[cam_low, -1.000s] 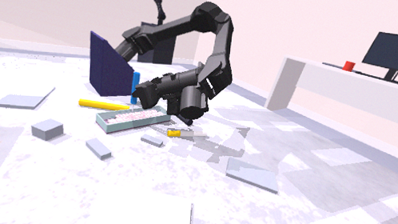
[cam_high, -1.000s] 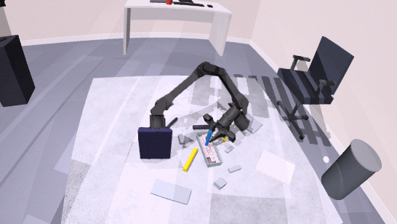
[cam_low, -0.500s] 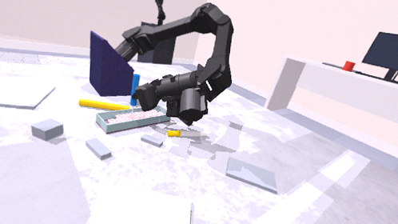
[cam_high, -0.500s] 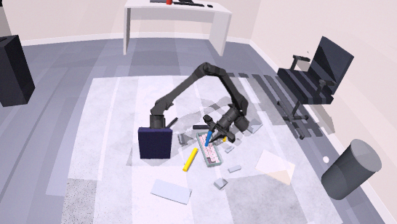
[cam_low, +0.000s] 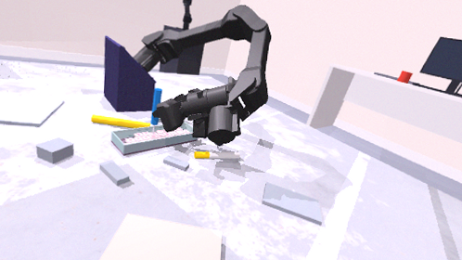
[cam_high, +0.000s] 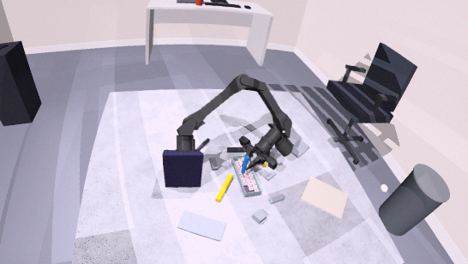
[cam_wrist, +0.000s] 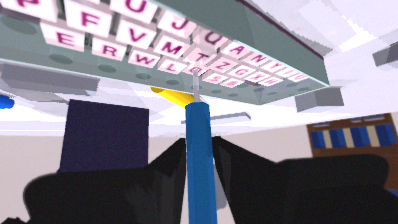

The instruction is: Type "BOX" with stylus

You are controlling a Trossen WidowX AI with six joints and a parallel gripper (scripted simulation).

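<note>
Right now my gripper tip is 9 cm past the yellow bar, 6 cm above it and 4 cm to the left of it. From my gripper tip the other things lie so: blue pen 1 cm below; then grey stylus tip 5 cm below; then dark cylindrical stylus 15 cm to the left, 6 cm below, 5 cm ahead.
</note>
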